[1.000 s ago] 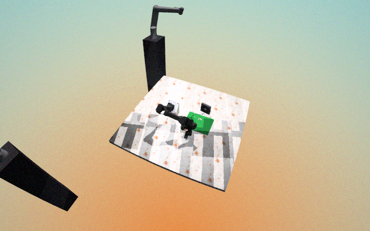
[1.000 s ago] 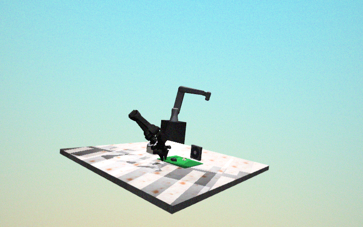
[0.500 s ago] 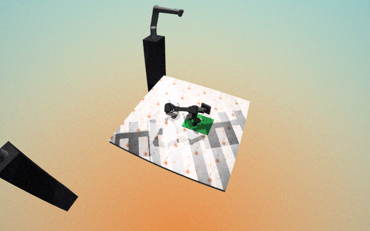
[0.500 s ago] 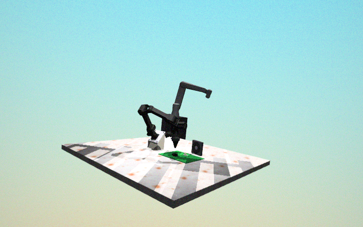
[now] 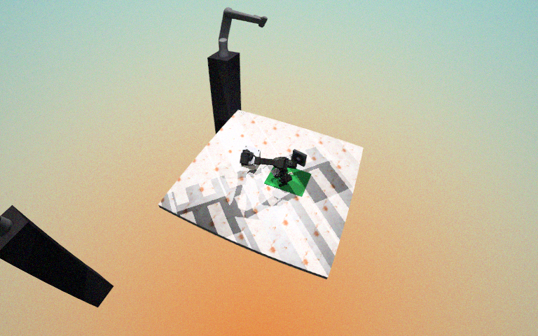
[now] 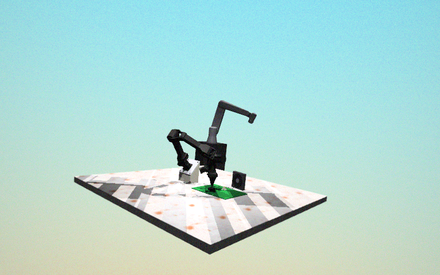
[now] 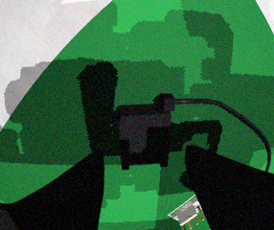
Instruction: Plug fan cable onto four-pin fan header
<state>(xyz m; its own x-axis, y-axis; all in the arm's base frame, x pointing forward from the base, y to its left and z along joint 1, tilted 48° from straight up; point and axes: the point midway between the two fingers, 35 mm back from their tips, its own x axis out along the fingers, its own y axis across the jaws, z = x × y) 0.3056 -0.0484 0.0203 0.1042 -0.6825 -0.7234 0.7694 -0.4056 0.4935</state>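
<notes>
The dark fan plug lies 10 mm to the left of my gripper tip and 30 mm below it. The rest, counted from my gripper tip: green board: 30 mm ahead, 50 mm to the left, 60 mm below; then black fan: 40 mm ahead, 240 mm to the left, 20 mm above.
</notes>
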